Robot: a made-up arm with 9 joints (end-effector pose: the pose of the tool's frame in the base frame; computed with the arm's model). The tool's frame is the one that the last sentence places.
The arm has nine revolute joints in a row. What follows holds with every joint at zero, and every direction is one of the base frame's.
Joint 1 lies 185.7 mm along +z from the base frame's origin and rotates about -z.
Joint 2 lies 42.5 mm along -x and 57.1 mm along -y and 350.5 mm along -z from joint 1 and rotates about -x.
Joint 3 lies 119.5 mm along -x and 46.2 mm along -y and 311.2 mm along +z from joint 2 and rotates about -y.
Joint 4 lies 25.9 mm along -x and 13.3 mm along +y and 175.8 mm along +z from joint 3 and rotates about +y.
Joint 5 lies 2.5 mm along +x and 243.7 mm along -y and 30.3 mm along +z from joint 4 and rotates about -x.
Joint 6 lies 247.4 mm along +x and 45.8 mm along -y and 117.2 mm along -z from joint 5 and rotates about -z.
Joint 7 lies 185.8 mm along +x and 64.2 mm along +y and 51.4 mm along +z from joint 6 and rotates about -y.
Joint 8 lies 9 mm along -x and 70.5 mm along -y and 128.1 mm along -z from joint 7 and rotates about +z.
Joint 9 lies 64.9 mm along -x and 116.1 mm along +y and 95.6 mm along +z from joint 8 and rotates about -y.
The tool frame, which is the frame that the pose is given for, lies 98.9 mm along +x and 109.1 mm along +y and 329 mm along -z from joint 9; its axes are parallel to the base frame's.
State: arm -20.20 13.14 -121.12 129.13 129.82 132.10 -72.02 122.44 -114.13
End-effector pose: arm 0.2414 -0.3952 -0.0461 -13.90 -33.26 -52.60
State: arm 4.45 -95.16 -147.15 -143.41 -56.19 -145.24 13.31 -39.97 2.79
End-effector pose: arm -0.2480 -0.1358 -0.0886 108.96 -136.76 33.33
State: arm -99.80 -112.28 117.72 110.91 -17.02 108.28 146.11 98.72 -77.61
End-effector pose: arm 0.0248 -0.5699 -0.7635 -97.28 46.81 76.55
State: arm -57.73 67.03 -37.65 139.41 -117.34 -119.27 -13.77 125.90 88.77
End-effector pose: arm -0.5444 -0.0513 0.3137 98.79 -42.40 86.49
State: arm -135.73 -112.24 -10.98 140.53 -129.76 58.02 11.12 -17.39 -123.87
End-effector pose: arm 0.2762 -0.3328 -0.5411 -66.68 -6.45 -161.65
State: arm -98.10 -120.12 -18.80 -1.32 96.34 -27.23 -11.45 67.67 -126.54
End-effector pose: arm 0.6207 0.3048 -0.6841 128.96 36.81 -91.57
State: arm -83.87 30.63 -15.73 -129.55 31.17 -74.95 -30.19 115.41 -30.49
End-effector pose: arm 0.0990 -0.2267 0.9658 158.99 32.00 -38.30
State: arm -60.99 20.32 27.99 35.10 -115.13 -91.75 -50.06 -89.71 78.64
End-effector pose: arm 0.1133 0.2790 0.6287 64.59 -43.09 17.60
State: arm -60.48 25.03 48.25 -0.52 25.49 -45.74 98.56 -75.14 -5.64
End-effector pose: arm -0.3636 0.2418 0.5727 87.44 -49.51 84.35
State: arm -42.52 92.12 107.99 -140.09 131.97 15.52 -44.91 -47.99 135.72
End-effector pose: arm 0.0434 -0.7683 0.0754 43.42 -56.90 -135.34
